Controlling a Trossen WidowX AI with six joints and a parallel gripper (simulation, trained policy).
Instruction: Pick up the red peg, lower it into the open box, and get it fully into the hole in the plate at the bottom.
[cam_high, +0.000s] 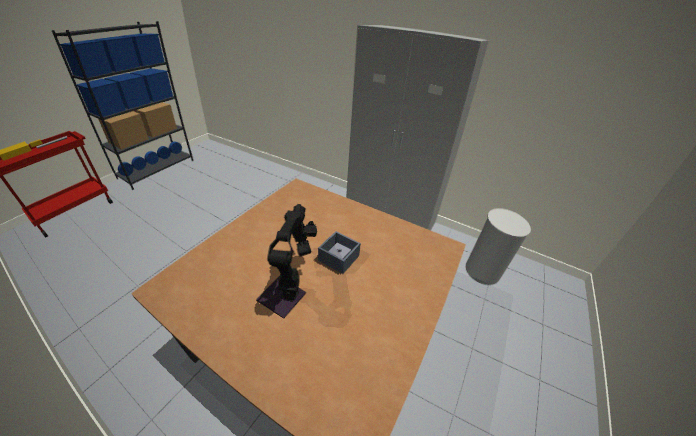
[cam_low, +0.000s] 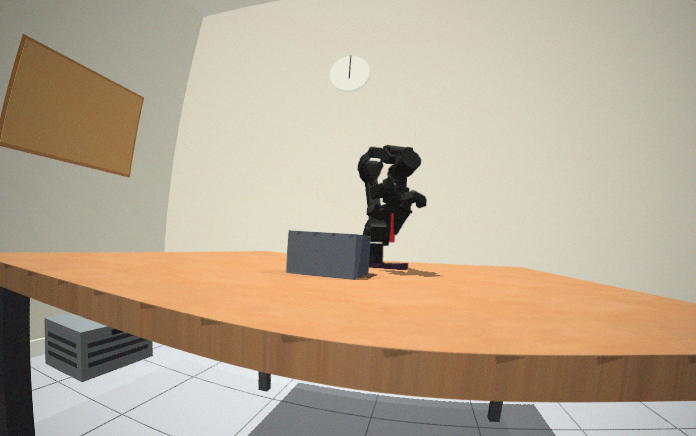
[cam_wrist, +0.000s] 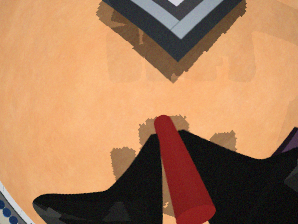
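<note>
My gripper tip is now 10 cm short of the bottom plate, 15 cm to the left of it and 6 cm above it. The rest, counted from my gripper tip: red peg: 2 cm above; then grey box: 10 cm ahead, 15 cm to the right, 8 cm below.
</note>
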